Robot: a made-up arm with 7 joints. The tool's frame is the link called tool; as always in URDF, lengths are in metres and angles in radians. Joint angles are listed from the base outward.
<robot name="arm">
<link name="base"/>
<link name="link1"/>
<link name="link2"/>
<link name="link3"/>
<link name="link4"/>
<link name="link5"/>
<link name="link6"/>
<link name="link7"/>
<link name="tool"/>
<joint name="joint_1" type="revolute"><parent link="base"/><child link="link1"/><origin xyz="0 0 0" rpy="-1.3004 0.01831 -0.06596"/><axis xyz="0 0 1"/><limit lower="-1.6" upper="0.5"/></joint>
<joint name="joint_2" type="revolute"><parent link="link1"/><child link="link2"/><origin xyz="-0.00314 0.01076 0.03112" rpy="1.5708 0 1.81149"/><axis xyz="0 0 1"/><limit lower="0" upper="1.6"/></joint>
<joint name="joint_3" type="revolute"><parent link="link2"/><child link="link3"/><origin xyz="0.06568 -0.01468 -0.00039" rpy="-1.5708 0 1.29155"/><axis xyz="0 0 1"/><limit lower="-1.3" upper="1.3"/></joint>
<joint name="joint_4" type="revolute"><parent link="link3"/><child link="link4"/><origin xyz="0 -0.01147 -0.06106" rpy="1.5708 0 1.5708"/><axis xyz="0 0 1"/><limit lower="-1.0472" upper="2.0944"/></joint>
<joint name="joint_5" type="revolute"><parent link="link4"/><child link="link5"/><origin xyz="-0.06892 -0.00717 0.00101" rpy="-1.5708 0 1.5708"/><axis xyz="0 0 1"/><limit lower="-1.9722" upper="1.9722"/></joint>
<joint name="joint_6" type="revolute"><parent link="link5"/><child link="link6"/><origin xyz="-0.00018 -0.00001 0.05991" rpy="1.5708 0 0"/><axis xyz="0 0 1"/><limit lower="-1.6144" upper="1.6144"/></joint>
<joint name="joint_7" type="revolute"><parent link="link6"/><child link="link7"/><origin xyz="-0.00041 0.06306 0.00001" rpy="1.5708 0 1.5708"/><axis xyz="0 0 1"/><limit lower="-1.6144" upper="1.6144"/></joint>
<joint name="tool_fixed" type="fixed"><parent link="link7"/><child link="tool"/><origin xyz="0 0 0"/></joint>
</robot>
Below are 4 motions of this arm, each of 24 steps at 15 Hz.
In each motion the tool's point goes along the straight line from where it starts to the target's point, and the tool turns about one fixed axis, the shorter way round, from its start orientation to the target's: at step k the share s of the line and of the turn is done. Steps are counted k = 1, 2, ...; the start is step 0. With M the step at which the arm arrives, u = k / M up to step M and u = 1 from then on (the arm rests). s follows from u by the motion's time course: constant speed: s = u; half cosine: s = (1 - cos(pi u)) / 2; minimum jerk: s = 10 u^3 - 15 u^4 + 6 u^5.
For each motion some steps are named. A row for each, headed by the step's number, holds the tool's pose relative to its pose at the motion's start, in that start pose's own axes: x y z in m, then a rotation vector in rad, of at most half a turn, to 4 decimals.
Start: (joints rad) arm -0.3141 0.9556 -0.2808 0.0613 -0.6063 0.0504 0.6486
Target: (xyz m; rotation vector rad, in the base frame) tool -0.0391 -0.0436 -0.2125 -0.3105 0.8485 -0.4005
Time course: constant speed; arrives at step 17
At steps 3, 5, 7, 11, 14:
3: -0.0508 -0.0123 -0.0121 -0.0882 0.1283 -0.1726
5: -0.0847 -0.0205 -0.0202 -0.1470 0.2139 -0.2877
7: -0.1185 -0.0287 -0.0283 -0.2058 0.2994 -0.4028
11: -0.1862 -0.0451 -0.0445 -0.3234 0.4705 -0.6330
14: -0.2370 -0.0573 -0.0566 -0.4116 0.5988 -0.8057

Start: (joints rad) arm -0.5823 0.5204 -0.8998 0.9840 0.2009 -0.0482 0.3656
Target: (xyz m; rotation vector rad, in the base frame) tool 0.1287 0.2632 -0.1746 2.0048 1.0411 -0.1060
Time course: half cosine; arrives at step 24
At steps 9, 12, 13, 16, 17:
9: -0.0257 0.0299 -0.0505 0.1948 0.2171 -0.0234
12: -0.0417 0.0484 -0.0819 0.3155 0.3517 -0.0379
13: -0.0471 0.0547 -0.0926 0.3567 0.3976 -0.0429
16: -0.0626 0.0726 -0.1228 0.4733 0.5276 -0.0569
17: -0.0671 0.0778 -0.1317 0.5076 0.5659 -0.0610

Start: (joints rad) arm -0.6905 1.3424 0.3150 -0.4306 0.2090 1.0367 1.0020
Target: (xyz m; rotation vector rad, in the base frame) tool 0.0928 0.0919 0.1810 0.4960 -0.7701 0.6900
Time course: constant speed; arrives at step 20
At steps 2, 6, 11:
2: 0.0065 0.0075 0.0048 -0.0812 0.0151 -0.0810
6: 0.0196 0.0224 0.0143 -0.2436 0.0454 -0.2430
11: 0.0360 0.0410 0.0262 -0.4467 0.0832 -0.4456

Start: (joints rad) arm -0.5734 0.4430 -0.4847 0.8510 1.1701 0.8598 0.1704
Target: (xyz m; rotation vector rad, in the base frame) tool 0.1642 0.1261 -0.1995 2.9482 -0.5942 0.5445
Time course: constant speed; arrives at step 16
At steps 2, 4, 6, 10, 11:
2: -0.0032 -0.0019 -0.0033 0.0835 -0.0123 0.1418
4: -0.0064 -0.0038 -0.0065 0.1671 -0.0246 0.2836
6: -0.0096 -0.0057 -0.0098 0.2506 -0.0369 0.4253
10: -0.0159 -0.0096 -0.0163 0.4177 -0.0616 0.7089
11: -0.0175 -0.0105 -0.0179 0.4595 -0.0677 0.7798

